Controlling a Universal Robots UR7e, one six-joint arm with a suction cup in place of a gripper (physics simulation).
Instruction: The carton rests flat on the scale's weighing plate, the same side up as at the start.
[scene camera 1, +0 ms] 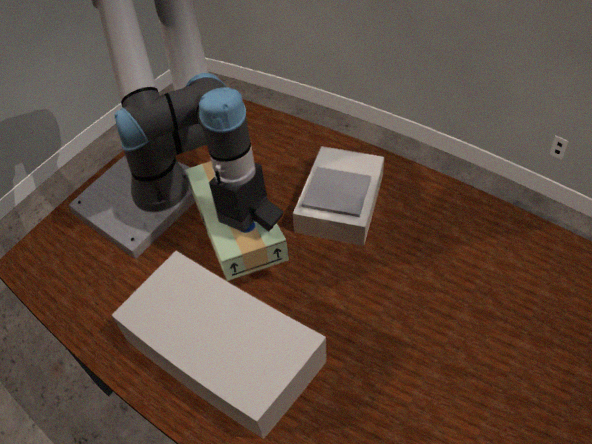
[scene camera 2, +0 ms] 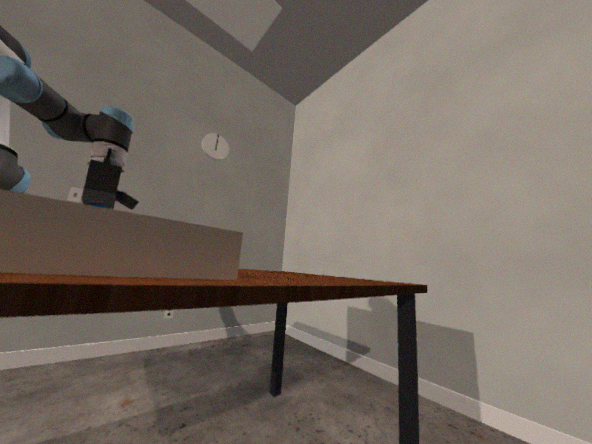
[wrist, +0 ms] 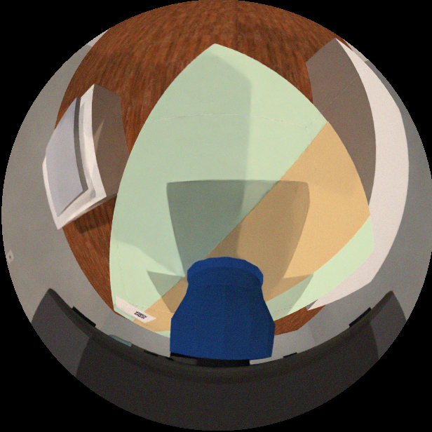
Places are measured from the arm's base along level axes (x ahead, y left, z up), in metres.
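Pixels of known places: end effector, tool point: [scene camera 1: 247, 230]; arm's base, origin of the base link: [scene camera 1: 160, 189].
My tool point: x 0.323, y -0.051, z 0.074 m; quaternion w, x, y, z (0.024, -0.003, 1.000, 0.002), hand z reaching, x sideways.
Observation:
Ahead of a thing's pixels: the offset from my tool point to its top centre. Level surfaces: height alone.
The carton @[0.081 m back, 0.048 m left, 0.019 m up] [scene camera 1: 224, 242] [wrist: 190, 140] is pale green with an orange tape band. Two up arrows on its end face point upward, and it looks level. My suction cup [scene camera 1: 248, 226] [scene camera 2: 98, 205] [wrist: 225, 300] is blue and sits on the carton's top face, near the arrow end. It holds the carton, which hangs above the table beside the robot's base. The scale @[0.074 m ahead, 0.257 m left, 0.029 m down] [scene camera 1: 350, 159] has a white body and stands to the right of the carton in scene camera 1. Its grey weighing plate @[0.084 m ahead, 0.218 m left, 0.029 m down] [scene camera 1: 337, 191] [wrist: 65, 155] bears no carton. In scene camera 2 the carton does not show.
A large white box @[0.071 m ahead, 0.222 m right, 0.009 m down] [scene camera 1: 220, 330] [scene camera 2: 120, 240] [wrist: 392, 150] stands in front of the carton in scene camera 1, close to its arrow end. The robot's grey base plate [scene camera 1: 110, 215] lies to the left of the carton. Walls stand behind the wooden table @[0.107 m down] [scene camera 1: 450, 300].

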